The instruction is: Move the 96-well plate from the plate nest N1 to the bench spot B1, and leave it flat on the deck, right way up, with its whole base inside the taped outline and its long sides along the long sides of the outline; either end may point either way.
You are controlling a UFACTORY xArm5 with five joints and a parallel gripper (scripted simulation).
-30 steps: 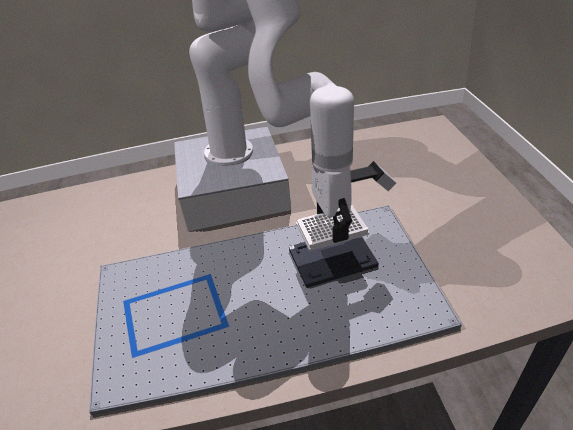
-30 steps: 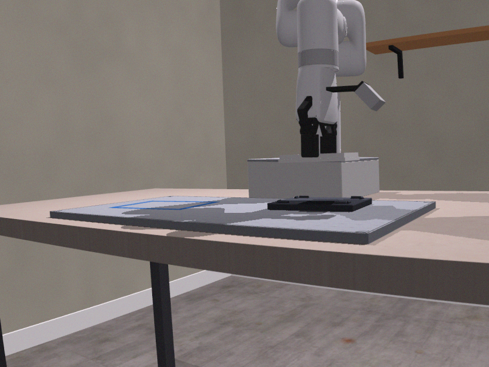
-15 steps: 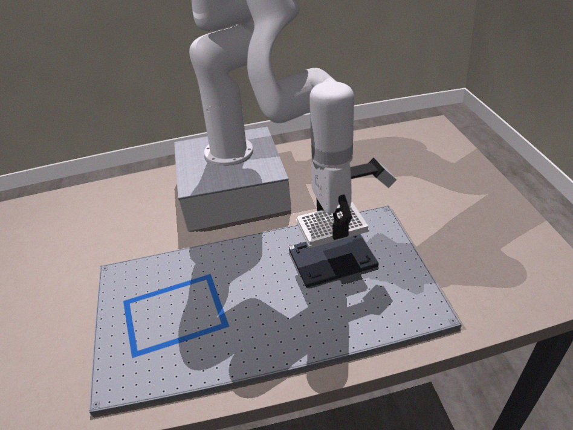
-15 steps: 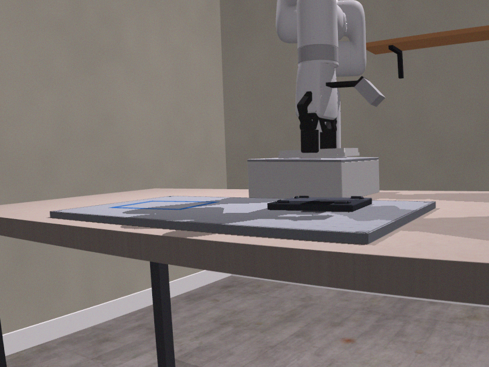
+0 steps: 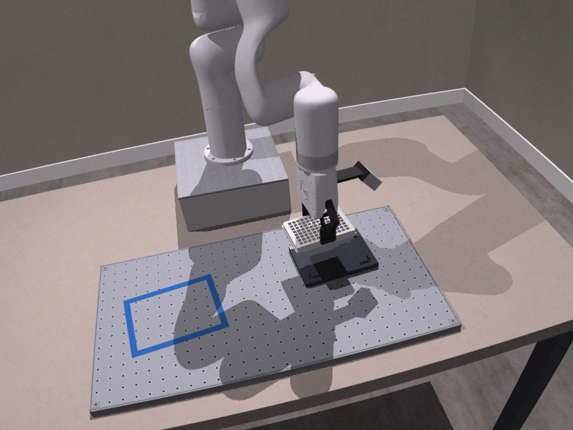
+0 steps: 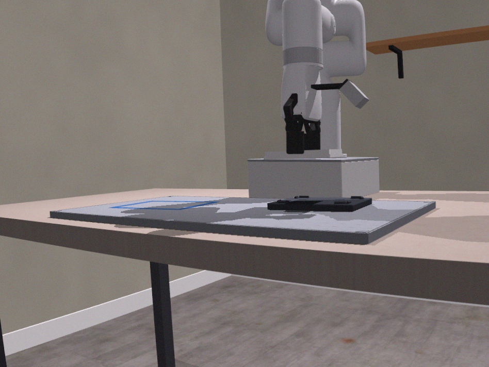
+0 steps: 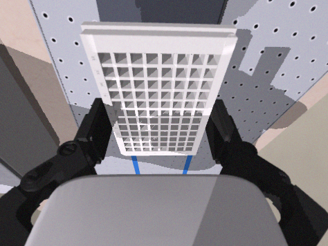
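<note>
My gripper is now 30 mm to the right of the black plate nest N1 and 100 mm above it. Round my hand: white 96-well plate 10 mm below.
</note>
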